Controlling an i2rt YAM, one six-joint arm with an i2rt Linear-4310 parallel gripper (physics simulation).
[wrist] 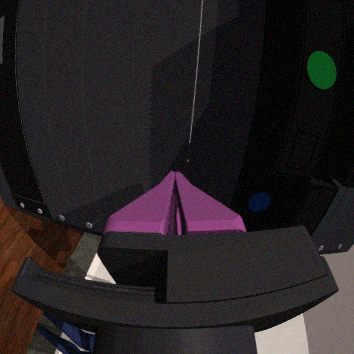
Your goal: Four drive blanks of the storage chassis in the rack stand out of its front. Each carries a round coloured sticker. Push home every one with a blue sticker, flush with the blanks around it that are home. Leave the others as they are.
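My gripper has its two magenta fingers pressed together, shut with nothing between them, in front of the dark chassis. A round green sticker shows at the upper right on a dark blank face. A round blue sticker shows lower down, to the right of my fingertips, on a dark surface in shadow. How far the stickered blanks stand out cannot be told from this view. A thin bright line runs up from just above my fingertips. Whether the fingertips touch the surface behind them cannot be told.
The dark chassis front fills most of the view. Small round screws line its lower edge. Brown wood shows at the lower left, with blue shapes near the bottom. A grey surface lies at the lower right.
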